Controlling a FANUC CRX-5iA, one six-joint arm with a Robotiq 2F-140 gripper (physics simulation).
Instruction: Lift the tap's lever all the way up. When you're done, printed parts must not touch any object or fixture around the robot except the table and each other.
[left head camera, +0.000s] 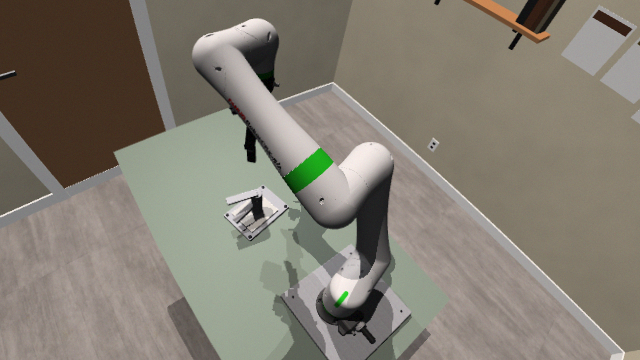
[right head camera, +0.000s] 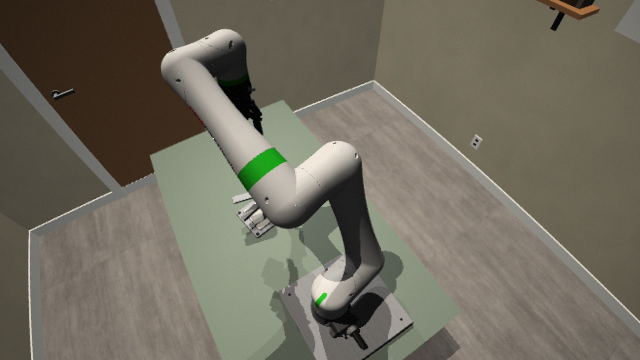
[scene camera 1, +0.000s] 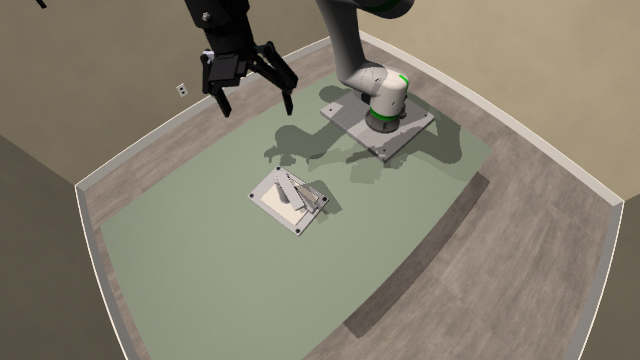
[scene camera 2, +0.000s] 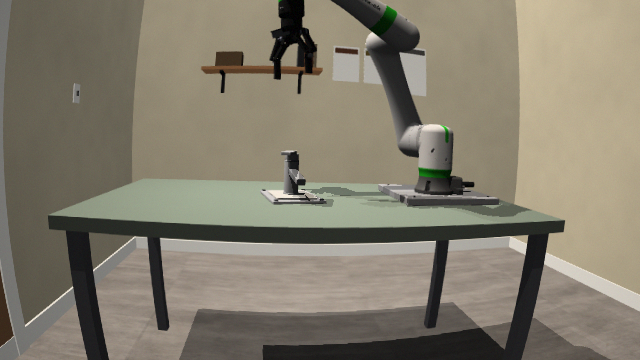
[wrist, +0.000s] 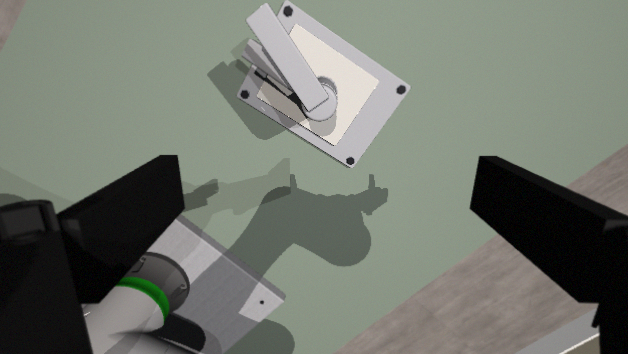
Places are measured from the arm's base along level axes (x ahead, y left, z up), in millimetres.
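Pixels of known places: gripper, between the fingertips: (left head camera: 257, 146) (scene camera 1: 258, 111) (scene camera 2: 292, 76) (wrist: 328, 182); arm's base, origin of its link: (scene camera 1: 382, 120) (scene camera 2: 433, 192) (wrist: 154, 281).
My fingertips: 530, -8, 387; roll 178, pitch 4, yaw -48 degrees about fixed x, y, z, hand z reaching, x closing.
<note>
For each thing: its top centre in the pictures, then the offset to it from my fingertips, as dx, dy, dz. "*": a spot on its surface instead. Level surfaces: height alone.
- tap, a spot on its surface: (scene camera 2: 291, 175) * -5, +71, -330
- spout, centre of its top: (wrist: 277, 70) (scene camera 1: 300, 196) (scene camera 2: 296, 169) (left head camera: 244, 209) (right head camera: 250, 208) -21, +80, -311
- green table, height of its surface: dz -410
The tap (left head camera: 257, 207) (scene camera 2: 291, 175) stands upright on its grey base plate (scene camera 1: 256, 199) (wrist: 372, 132). Its flat grey lever (left head camera: 242, 196) (right head camera: 241, 198) (scene camera 1: 290, 191) (scene camera 2: 289, 152) (wrist: 287, 57) sits on top of the column and points out over the spout (scene camera 2: 297, 176), on the same side. Its exact tilt is hard to tell. The arm hides part of the tap in the right head view. My gripper (scene camera 1: 258, 114) (scene camera 2: 293, 75) (wrist: 328, 182) is wide open and empty, fingers pointing down. It hangs high above the tap, well apart from it, and touches nothing.
The green table (scene camera 1: 200, 280) (scene camera 2: 200, 220) bears the tap plate and the robot's grey mounting plate (scene camera 1: 345, 120) (scene camera 2: 480, 200). The robot base stands on that plate. A wooden wall shelf (scene camera 2: 260, 70) and posters (scene camera 2: 346, 65) are on the wall behind. Arm shadows fall beside the tap.
</note>
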